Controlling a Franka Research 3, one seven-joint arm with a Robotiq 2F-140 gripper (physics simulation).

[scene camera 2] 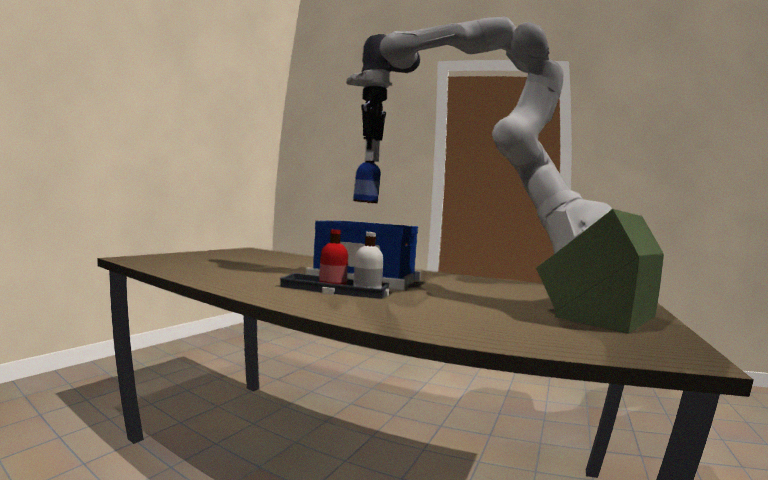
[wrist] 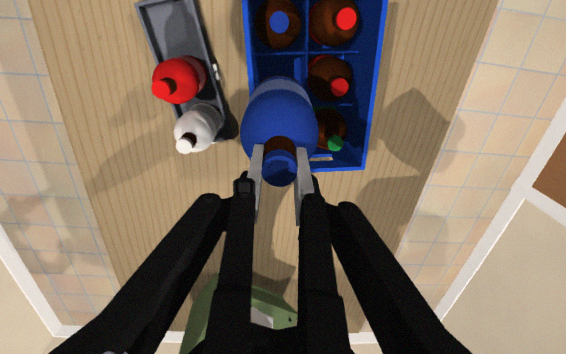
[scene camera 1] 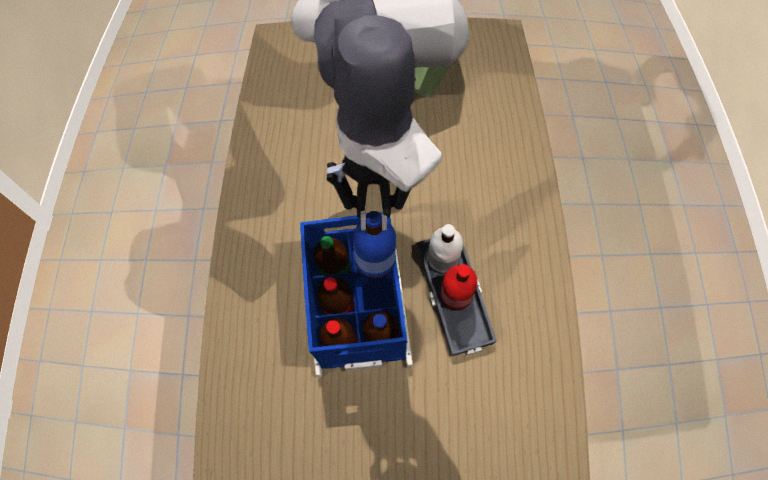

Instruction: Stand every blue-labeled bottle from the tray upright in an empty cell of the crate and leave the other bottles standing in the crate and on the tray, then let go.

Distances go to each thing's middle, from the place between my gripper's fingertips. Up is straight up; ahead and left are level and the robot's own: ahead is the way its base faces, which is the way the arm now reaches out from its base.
Scene:
Now: hand 9 cm past the green-capped bottle [scene camera 1: 331,257], 9 cm to the left of it and 28 cm above it. The rest, counted from my hand: white bottle [scene camera 1: 445,246] 4 cm behind, 16 cm to the left, 28 cm below; then red bottle [scene camera 1: 460,282] 5 cm ahead, 16 cm to the left, 28 cm below.

